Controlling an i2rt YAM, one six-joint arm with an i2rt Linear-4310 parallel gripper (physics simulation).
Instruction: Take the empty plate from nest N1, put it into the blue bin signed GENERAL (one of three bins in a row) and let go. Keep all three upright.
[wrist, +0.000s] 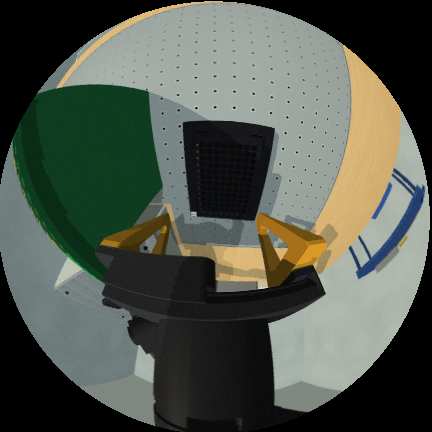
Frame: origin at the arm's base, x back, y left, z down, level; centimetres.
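Seen in the pictures: gripper, between the fingertips: (213, 217).
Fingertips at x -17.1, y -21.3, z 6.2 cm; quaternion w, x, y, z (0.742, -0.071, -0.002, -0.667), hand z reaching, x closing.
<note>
Pixels of each thing's top centre, then the offset from my fingertips to it. "spot": a spot on its surface instead. Level surfaces: height alone.
- black rectangular plate, centre of its top: (225, 180) dx -1.2, dy -1.3, dz +6.1 cm
- green bin, a spot on its surface: (100, 150) spot: dx -9.7, dy +9.1, dz -1.5 cm
- grey perforated board, height of its surface: dz +8.7 cm
A black rectangular plate (227, 172) with a grid of small wells lies on the grey perforated board, in the middle of the wrist view. A small white mark shows at its near left corner. Whether a separate nest rim surrounds it I cannot tell. My gripper (213, 217) is open, with its two orange fingers wide apart and nothing between them. The fingertips show at the near end of the plate, apart from it. The green bin (100, 150) stands upright close on the left. The blue bin signed GENERAL does not show in this view.
The grey perforated board (300, 75) lies on a wooden table (372, 115). A blue rack (400, 235) stands off the table's right side. A pale panel edge (175, 225) shows behind the left finger, near the green bin. Shadows fall around the plate.
</note>
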